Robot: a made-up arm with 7 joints. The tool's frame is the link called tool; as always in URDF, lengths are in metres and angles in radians. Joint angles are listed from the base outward.
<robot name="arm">
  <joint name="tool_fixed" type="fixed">
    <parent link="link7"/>
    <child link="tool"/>
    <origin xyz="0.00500 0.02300 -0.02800" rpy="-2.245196 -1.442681 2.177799"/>
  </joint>
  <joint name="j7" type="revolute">
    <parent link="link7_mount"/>
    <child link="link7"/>
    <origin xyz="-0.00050 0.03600 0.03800" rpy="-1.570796 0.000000 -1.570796"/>
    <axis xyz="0 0 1"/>
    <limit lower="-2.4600" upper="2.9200"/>
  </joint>
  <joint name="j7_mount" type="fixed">
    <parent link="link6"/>
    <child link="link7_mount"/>
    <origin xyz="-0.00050 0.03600 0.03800" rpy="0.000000 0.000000 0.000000"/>
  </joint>
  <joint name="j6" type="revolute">
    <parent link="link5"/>
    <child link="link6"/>
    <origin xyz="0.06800 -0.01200 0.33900" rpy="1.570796 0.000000 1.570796"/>
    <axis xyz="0 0 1"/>
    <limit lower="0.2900" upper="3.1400"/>
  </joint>
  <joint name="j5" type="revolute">
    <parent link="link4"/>
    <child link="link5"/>
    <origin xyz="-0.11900 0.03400 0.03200" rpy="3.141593 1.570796 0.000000"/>
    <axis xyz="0 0 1"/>
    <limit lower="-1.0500" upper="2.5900"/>
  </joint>
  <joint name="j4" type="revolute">
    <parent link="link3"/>
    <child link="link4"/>
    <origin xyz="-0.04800 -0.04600 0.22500" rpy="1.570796 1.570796 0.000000"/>
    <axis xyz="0 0 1"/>
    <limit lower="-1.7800" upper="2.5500"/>
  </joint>
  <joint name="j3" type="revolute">
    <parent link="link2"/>
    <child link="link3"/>
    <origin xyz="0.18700 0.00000 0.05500" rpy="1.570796 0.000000 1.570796"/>
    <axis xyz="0 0 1"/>
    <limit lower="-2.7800" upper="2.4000"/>
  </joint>
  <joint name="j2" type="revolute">
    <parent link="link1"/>
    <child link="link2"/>
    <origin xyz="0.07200 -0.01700 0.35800" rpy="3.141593 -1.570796 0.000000"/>
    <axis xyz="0 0 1"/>
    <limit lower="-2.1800" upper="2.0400"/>
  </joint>
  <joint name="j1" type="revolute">
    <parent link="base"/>
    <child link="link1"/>
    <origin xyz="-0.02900 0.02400 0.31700" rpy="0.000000 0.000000 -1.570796"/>
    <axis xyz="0 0 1"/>
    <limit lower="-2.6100" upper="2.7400"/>
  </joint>
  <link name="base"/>
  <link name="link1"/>
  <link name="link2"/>
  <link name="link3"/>
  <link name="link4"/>
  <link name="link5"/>
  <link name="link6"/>
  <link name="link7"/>
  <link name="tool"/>
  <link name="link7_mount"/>
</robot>
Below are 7 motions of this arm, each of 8 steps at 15 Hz.
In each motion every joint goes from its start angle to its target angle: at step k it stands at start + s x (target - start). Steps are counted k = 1, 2, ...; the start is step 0. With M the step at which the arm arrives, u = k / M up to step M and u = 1 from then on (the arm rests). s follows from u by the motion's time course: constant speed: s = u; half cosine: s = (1 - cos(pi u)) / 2; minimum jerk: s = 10 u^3 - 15 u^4 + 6 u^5.
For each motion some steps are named. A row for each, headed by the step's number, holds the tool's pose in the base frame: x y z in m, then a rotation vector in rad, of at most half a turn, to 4 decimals.
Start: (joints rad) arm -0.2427 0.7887 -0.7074 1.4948 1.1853 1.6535 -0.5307
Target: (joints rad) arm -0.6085 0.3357 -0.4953 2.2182 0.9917 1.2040 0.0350
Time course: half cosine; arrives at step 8
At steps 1, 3, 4, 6, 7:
1: -0.1764 -0.4102 1.1836 0.5983 -1.2224 -0.6409
3: -0.1076 -0.4169 1.1279 0.7307 -0.9179 -0.6265
4: -0.0717 -0.4228 1.0740 0.8602 -0.7011 -0.6481
6: -0.0381 -0.4259 0.9517 1.1651 -0.3062 -0.7508
7: -0.0365 -0.4224 0.9104 1.2728 -0.1875 -0.7969

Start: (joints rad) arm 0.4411 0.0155 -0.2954 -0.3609 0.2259 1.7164 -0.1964
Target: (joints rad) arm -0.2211 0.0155 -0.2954 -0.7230 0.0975 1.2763 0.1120
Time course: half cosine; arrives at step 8
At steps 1, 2, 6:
1: -0.1731 -0.1816 1.4481 0.0346 -2.1653 0.0738
2: -0.2065 -0.1712 1.4396 -0.0413 -2.1589 0.0618
6: -0.3771 -0.0193 1.3661 -0.4860 -2.0445 -0.0619

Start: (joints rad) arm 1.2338 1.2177 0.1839 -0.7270 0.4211 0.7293 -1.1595
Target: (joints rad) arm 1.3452 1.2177 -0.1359 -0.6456 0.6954 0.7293 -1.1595
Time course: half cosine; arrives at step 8
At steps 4, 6, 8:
4: -0.0590 -0.8313 0.6934 0.7513 -2.4355 -0.5490
6: -0.0579 -0.8358 0.7134 0.6967 -2.4323 -0.5330
8: -0.0564 -0.8375 0.7227 0.6753 -2.4298 -0.5232

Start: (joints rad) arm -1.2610 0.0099 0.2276 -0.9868 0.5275 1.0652 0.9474
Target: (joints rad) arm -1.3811 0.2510 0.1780 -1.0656 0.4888 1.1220 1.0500
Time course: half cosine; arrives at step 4
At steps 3, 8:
3: -0.4097 0.4611 1.1696 -0.6303 -1.5097 0.9189
8: -0.4033 0.4863 1.1451 -0.6807 -1.4936 0.9479

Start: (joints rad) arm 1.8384 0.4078 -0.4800 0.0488 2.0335 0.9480 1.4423
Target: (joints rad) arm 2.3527 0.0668 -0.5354 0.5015 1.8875 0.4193 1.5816
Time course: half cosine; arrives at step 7
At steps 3, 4, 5, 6, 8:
3: 0.1712 0.1336 1.5945 -0.6166 -1.5692 -1.5326
4: 0.1173 0.2627 1.5818 -0.4923 -1.8120 -1.4277
5: 0.0469 0.3666 1.5557 -0.3438 -2.0228 -1.3225
6: -0.0120 0.4292 1.5298 -0.2211 -2.1615 -1.2435
8: -0.0347 0.4493 1.5190 -0.1735 -2.2091 -1.2142

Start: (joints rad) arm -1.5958 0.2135 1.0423 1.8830 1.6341 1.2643 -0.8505
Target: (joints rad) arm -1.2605 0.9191 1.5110 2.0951 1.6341 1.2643 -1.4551
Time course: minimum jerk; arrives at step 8
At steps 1, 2, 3, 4, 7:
1: 0.2311 -0.1241 0.8919 0.5912 0.0352 -0.2630
2: 0.2389 -0.0868 0.8881 0.4817 0.0819 -0.2003
3: 0.2458 -0.0165 0.8730 0.2611 0.1655 -0.0793
4: 0.2393 0.0654 0.8397 -0.0380 0.2596 0.0730
7: 0.1838 0.1798 0.7343 -0.7150 0.4097 0.3667

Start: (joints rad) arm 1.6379 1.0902 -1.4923 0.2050 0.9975 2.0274 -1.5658
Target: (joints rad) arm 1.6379 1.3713 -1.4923 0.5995 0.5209 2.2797 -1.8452
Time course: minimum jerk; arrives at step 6
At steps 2, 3, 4, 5, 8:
2: 0.3700 -0.6987 0.9696 0.5237 -0.7094 -1.3540
3: 0.3985 -0.7038 0.8950 0.3997 -0.4625 -1.4106
4: 0.4236 -0.7008 0.8226 0.2640 -0.2346 -1.4322
5: 0.4373 -0.6955 0.7806 0.1781 -0.1091 -1.4307
8: 0.4399 -0.6942 0.7722 0.1603 -0.0848 -1.4292

